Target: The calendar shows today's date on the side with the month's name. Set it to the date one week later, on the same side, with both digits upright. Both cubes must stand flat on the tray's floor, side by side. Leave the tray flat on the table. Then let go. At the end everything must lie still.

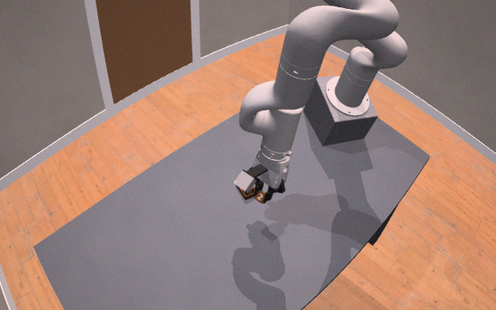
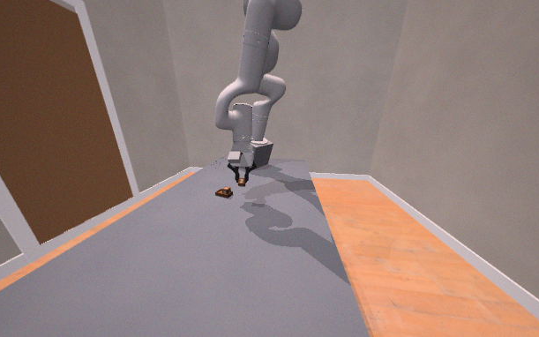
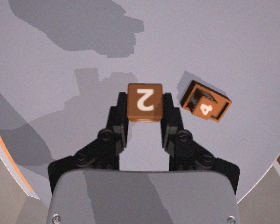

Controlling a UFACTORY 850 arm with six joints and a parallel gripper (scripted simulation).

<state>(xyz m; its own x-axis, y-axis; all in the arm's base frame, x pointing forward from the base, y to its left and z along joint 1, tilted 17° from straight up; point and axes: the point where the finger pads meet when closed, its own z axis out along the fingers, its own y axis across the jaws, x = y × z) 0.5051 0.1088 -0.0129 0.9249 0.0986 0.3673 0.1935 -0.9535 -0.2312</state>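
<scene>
The brown wooden calendar tray lies 10 mm behind my hand, 100 mm to the right of it and 100 mm below it. The rest, counted from my hand: number cube: 20 mm below.
</scene>
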